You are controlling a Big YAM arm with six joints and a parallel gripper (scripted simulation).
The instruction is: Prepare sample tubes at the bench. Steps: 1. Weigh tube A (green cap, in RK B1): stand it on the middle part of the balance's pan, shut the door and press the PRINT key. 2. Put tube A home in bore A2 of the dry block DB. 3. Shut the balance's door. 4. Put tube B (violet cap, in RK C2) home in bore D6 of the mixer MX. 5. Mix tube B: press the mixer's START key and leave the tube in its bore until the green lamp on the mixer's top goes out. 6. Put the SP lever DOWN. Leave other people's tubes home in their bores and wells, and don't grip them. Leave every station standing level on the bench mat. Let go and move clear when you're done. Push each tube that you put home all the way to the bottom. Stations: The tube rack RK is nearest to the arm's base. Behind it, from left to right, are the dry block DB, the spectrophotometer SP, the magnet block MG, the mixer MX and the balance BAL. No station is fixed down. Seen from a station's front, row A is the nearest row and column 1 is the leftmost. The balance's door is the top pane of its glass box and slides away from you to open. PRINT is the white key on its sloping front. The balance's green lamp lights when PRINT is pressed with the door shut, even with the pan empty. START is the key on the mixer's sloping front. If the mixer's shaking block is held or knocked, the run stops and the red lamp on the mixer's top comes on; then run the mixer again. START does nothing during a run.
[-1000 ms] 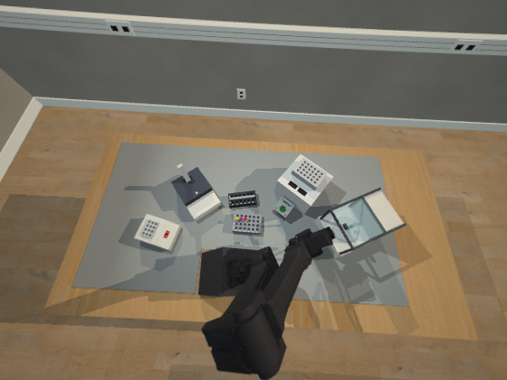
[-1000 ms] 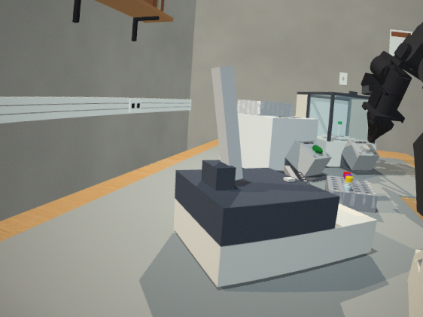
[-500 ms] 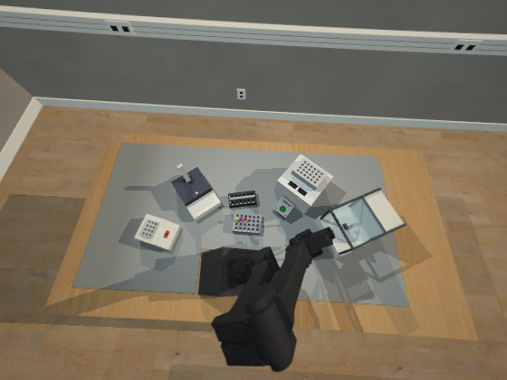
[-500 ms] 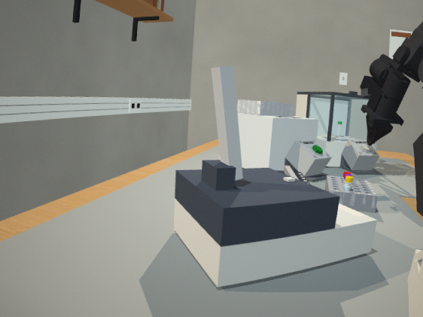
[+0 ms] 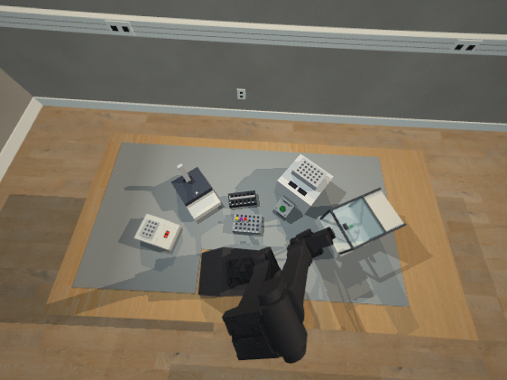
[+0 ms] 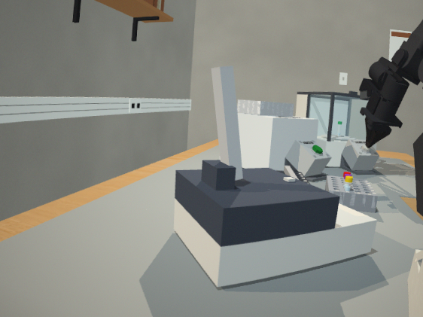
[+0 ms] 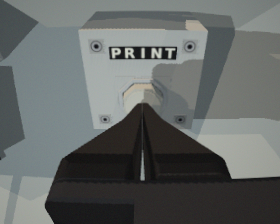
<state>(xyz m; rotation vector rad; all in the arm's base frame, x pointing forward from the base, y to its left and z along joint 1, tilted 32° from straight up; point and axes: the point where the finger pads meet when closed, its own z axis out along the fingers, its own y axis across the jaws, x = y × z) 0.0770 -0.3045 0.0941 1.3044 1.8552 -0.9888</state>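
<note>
My gripper is now 13 cm below the balance door, 12 cm to the left of it and 4 cm short of it. Also, from my hand: eight-sided pan: 15 cm to the right, 5 cm ahead; then print key: 1 cm to the right, 1 cm below; then green start key: 16 cm ahead, 10 cm to the left, 1 cm below.
</note>
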